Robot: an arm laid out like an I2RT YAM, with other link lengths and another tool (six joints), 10 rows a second.
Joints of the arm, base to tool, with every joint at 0 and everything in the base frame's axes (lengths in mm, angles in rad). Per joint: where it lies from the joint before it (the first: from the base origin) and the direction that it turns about. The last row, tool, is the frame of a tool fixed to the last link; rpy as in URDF.
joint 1: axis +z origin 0 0 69.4
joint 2: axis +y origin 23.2 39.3 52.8
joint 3: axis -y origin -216.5 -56.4 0
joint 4: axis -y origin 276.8 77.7 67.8
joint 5: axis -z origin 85.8 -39.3 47
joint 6: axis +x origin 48.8 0 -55.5
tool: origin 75 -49 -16 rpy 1.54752 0.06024 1.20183
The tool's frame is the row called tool.
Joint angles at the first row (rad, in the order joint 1, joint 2, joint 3, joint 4, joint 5, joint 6):
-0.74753 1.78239 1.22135 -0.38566 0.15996 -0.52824
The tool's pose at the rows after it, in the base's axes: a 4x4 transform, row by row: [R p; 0 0 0 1], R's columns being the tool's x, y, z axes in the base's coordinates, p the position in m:
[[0.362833, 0.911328, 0.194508, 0.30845], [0.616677, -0.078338, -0.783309, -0.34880], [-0.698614, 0.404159, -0.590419, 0.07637], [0, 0, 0, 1]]
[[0.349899, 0.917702, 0.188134, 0.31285], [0.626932, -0.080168, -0.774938, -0.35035], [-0.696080, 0.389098, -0.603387, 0.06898], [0, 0, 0, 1]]
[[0.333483, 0.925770, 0.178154, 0.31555], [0.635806, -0.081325, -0.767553, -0.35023], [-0.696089, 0.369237, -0.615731, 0.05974], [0, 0, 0, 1]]
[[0.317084, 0.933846, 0.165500, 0.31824], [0.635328, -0.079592, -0.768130, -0.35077], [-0.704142, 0.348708, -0.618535, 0.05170], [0, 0, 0, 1]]
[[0.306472, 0.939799, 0.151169, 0.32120], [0.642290, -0.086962, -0.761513, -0.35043], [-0.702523, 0.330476, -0.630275, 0.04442], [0, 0, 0, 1]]
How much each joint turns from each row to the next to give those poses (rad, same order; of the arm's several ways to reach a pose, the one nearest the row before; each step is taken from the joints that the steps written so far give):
0.00543 0.03457 0.01540 0.01597 0.00487 -0.00864
0.00417 0.04016 0.02964 -0.00949 0.00103 0.00000
0.00543 0.03539 0.01749 -0.00460 0.00579 -0.00135
0.00675 0.03402 0.01504 0.00403 0.01617 -0.00405
0.00689 0.03524 0.02603 -0.01363 0.00856 0.00729

